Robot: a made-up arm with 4 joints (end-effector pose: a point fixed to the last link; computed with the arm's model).
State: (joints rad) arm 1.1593 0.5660 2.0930 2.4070
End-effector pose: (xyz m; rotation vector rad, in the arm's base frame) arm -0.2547 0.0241 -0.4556 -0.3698 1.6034 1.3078
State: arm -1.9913 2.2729 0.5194 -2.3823
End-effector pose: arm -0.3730 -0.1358 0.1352 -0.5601 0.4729 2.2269
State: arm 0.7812 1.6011 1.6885 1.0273
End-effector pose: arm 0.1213 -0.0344 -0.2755 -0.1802 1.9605 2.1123
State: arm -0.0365 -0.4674 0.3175 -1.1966
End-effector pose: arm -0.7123 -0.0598 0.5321 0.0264 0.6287 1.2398
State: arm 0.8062 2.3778 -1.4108 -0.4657
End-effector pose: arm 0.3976 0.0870 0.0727 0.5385 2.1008 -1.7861
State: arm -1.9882 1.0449 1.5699 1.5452
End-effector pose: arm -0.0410 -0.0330 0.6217 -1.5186 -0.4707 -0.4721
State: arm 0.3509 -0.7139 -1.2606 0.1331
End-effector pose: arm -0.7072 0.0937 0.3950 1.2264 0.3969 -0.3428
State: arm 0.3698 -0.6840 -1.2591 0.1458
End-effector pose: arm -0.7177 0.0938 0.3662 1.2291 0.3628 -0.3230
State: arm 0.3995 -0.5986 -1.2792 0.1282
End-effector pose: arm -0.7409 0.0935 0.3008 1.2637 0.2530 -0.2373
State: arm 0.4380 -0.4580 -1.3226 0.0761
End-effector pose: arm -0.7650 0.0928 0.1963 1.3213 0.0673 -0.0779
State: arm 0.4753 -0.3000 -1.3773 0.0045
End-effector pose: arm -0.7719 0.0917 0.0789 1.3738 -0.1435 0.1169
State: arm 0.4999 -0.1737 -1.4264 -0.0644
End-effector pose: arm -0.7630 0.0908 -0.0122 1.4055 -0.3145 0.2854
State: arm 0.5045 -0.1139 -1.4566 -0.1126
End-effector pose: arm -0.7562 0.0903 -0.0505 1.4210 -0.4003 0.3756
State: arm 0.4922 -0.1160 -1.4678 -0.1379
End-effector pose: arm -0.7602 0.0901 -0.0413 1.4303 -0.4065 0.3874
